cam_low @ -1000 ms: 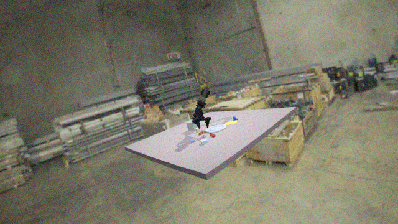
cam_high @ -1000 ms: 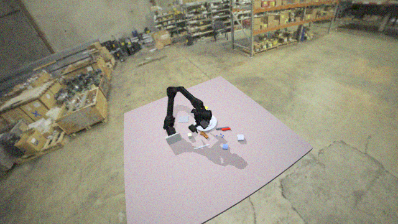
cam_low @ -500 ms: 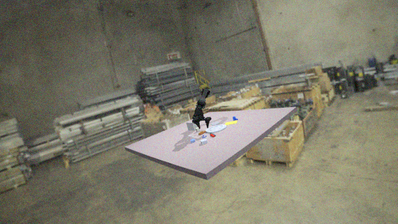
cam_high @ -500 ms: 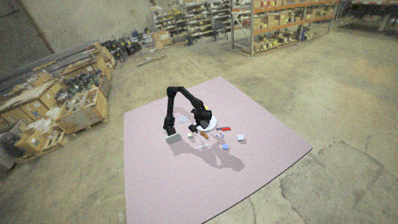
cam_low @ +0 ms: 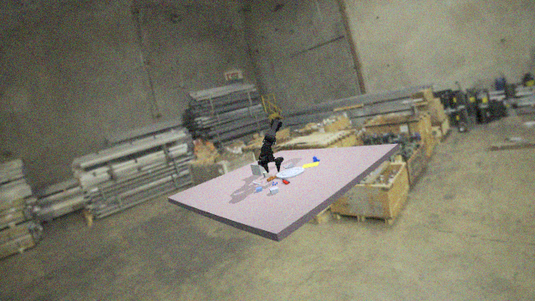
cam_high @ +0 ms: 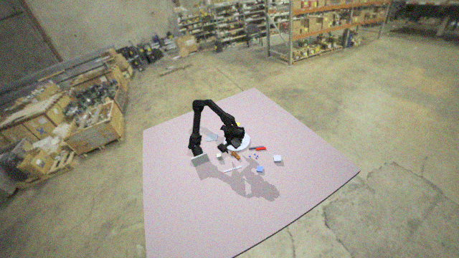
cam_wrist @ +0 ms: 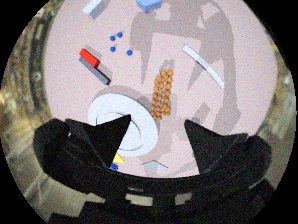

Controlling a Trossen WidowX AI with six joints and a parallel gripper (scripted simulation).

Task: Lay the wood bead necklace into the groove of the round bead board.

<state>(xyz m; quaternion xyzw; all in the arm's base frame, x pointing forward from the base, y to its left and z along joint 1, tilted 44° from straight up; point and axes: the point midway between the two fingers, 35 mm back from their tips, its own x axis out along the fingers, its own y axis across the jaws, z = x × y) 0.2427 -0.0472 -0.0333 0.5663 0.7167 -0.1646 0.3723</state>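
The white stick lies 130 mm to the right of my gripper tip, 50 mm behind it and 40 mm below it. Round my gripper tip: cream cube: 100 mm behind, 20 mm below; then red-handled tool: 180 mm ahead, 40 mm to the right, 30 mm below; then blue block: 210 mm to the right, 110 mm ahead, 30 mm below.
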